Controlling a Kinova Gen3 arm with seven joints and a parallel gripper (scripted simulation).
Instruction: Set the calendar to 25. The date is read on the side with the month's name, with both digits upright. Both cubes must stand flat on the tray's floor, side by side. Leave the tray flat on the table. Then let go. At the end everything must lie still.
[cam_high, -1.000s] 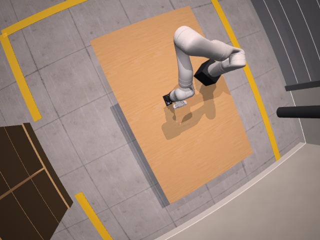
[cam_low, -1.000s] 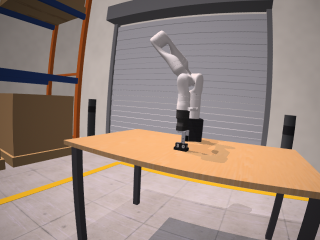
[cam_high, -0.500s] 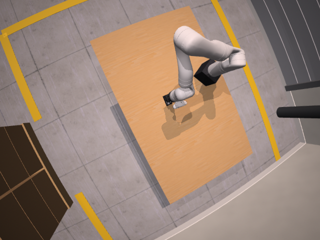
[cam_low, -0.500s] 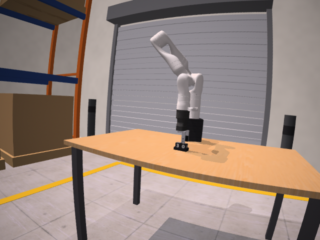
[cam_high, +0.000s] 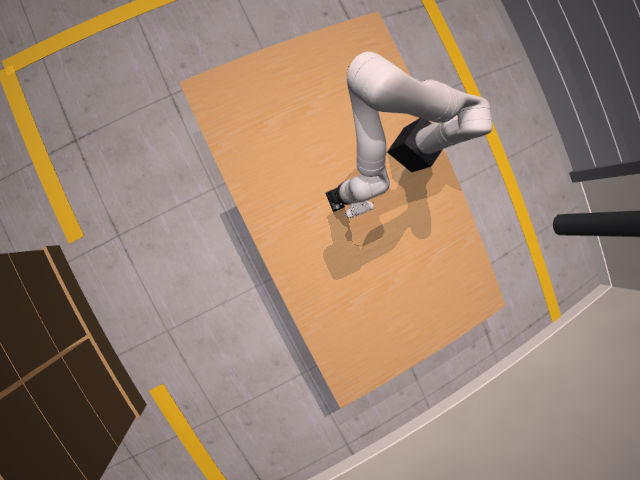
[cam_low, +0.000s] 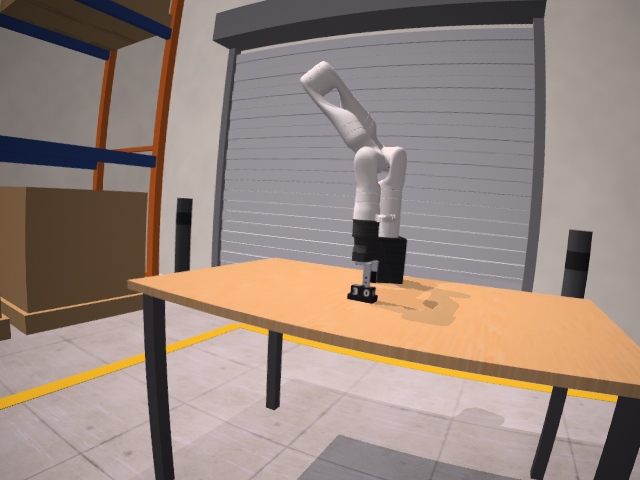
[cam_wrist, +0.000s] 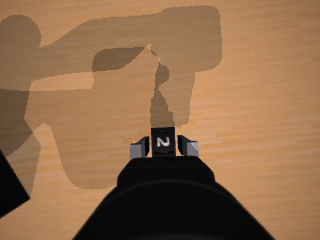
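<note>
The black cube lies 4 cm below my hand and 3 cm to the right of it. The rest, counted from my hand: black tray 6 cm below, 2 cm to the right.
</note>
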